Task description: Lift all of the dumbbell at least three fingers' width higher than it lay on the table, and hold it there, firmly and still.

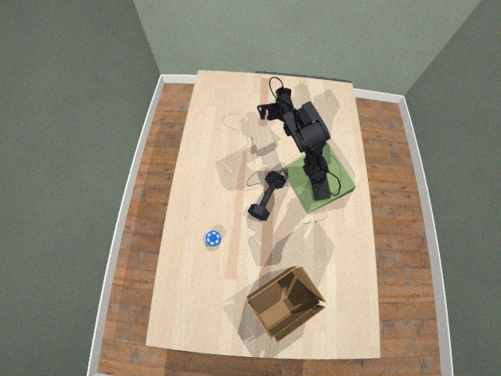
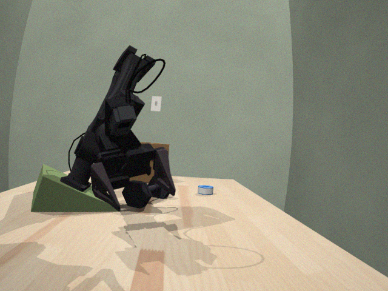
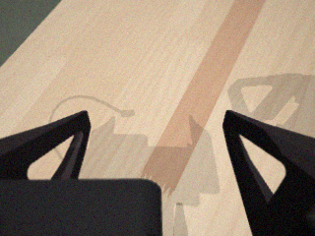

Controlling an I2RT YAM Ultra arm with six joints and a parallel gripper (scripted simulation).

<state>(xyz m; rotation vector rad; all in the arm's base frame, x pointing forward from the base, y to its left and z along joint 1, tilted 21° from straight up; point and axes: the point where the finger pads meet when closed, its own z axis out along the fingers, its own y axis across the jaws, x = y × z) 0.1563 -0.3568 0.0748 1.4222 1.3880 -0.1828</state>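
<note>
The black dumbbell lies 41 cm to the left of my hand, 7 cm below it and 4 cm ahead of it. Round my hand: white disc: 56 cm to the left, 27 cm ahead, 10 cm below.
</note>
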